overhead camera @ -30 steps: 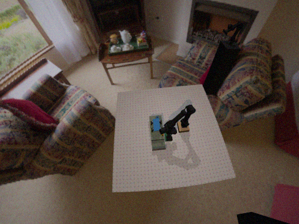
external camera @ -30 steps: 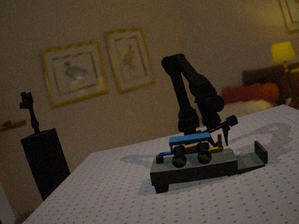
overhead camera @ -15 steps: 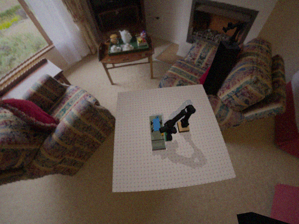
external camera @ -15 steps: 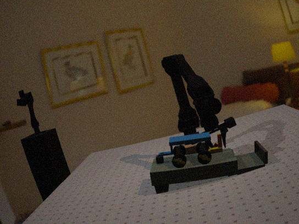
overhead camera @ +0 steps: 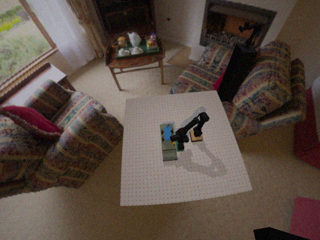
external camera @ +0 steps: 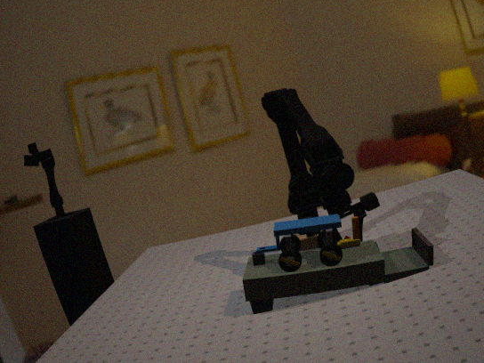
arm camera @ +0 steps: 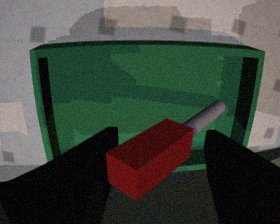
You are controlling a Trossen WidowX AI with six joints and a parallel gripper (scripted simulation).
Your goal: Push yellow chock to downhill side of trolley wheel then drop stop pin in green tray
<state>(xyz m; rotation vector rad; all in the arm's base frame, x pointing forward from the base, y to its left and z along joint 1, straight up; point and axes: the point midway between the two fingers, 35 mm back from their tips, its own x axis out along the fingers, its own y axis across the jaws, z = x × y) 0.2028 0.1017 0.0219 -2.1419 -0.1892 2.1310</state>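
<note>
My gripper tip is now 10 mm to the right of the red-headed stop pin. From my gripper tip the other things lie so: blue-topped trolley 130 mm ahead, 100 mm to the right, 70 mm above; dark end wall 150 mm to the left, 110 mm ahead, 10 mm below; yellow chock 70 mm ahead, 50 mm above, 10 mm to the right.
</note>
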